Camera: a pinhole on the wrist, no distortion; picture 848 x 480 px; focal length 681.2 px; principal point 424.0 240.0 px. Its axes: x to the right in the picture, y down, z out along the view. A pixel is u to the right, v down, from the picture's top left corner.
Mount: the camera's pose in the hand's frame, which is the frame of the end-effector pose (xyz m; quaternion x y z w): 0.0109 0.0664 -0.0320 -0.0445 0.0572 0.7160 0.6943
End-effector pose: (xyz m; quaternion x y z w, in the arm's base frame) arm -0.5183 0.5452 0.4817 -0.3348 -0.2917 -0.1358 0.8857
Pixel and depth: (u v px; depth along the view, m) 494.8 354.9 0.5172
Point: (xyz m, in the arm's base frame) -0.6920 1.0083 0.6279
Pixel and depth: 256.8 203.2 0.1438
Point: -0.5270 0.6603 0.5379
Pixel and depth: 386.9 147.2 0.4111
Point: -0.5743 0.8728 0.7010
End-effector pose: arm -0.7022 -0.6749 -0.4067 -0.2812 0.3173 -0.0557 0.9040
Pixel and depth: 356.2 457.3 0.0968
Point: -0.6822 -0.5803 -0.3927
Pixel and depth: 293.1 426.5 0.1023
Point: -0.6748 -0.5856 -0.3852
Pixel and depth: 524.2 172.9 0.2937
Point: -0.5276 -0.4406 -0.3515
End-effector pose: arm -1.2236 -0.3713 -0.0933 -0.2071 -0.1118 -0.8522 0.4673
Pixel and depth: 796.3 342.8 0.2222
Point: -0.9868 -0.4054 0.0477
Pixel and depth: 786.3 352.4 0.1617
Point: -1.0405 -0.4083 0.0022
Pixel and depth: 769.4 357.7 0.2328
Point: -0.9827 -0.3952 0.0547
